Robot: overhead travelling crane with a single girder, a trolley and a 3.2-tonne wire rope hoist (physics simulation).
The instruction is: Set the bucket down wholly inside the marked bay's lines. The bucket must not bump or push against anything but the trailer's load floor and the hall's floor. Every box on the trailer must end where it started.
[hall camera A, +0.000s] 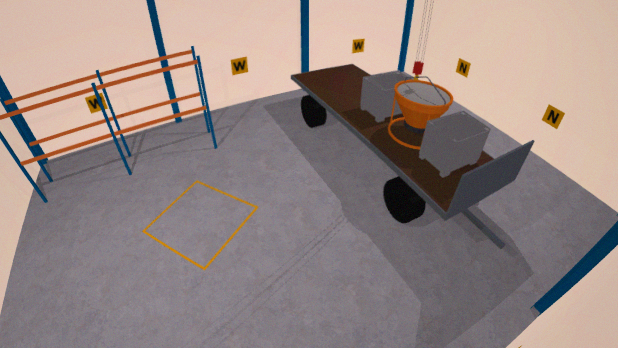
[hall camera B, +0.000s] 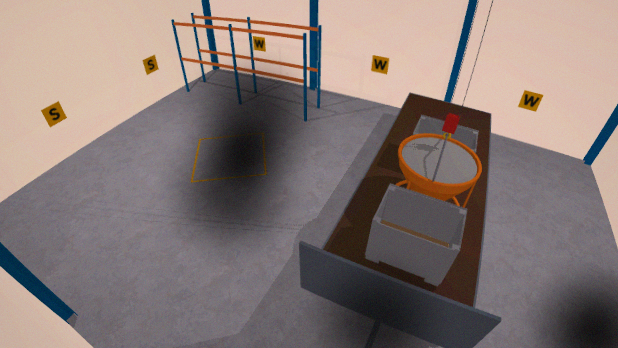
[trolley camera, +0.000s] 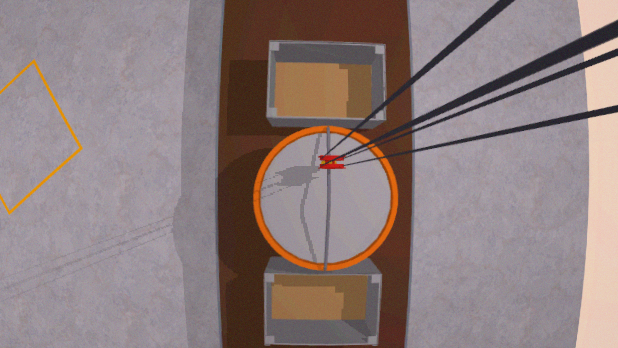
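The orange bucket (hall camera A: 422,117) (hall camera B: 425,183) (trolley camera: 360,210) stands upright on the brown deck of the trailer (hall camera A: 325,80) (hall camera B: 360,210) (trolley camera: 320,20), between two grey boxes. One box (hall camera A: 378,95) (hall camera B: 430,127) (trolley camera: 378,85) is at its far side, the other (hall camera A: 455,142) (hall camera B: 417,245) (trolley camera: 375,310) near the headboard. My hook (hall camera A: 416,77) (hall camera B: 447,135) (trolley camera: 328,162) hangs under its red block close to the bucket's bail, off the bail's middle toward the far box. It looks open; any contact is unclear. The marked bay (hall camera A: 174,250) (hall camera B: 229,178) (trolley camera: 57,104) is a yellow outline on the floor.
A rack (hall camera A: 112,129) (hall camera B: 235,65) with blue posts and orange beams stands beyond the bay, by the wall. The trailer's grey headboard (hall camera A: 495,172) (hall camera B: 395,295) rises at its drawbar end. Dark blurs cover parts of the hall camera B view.
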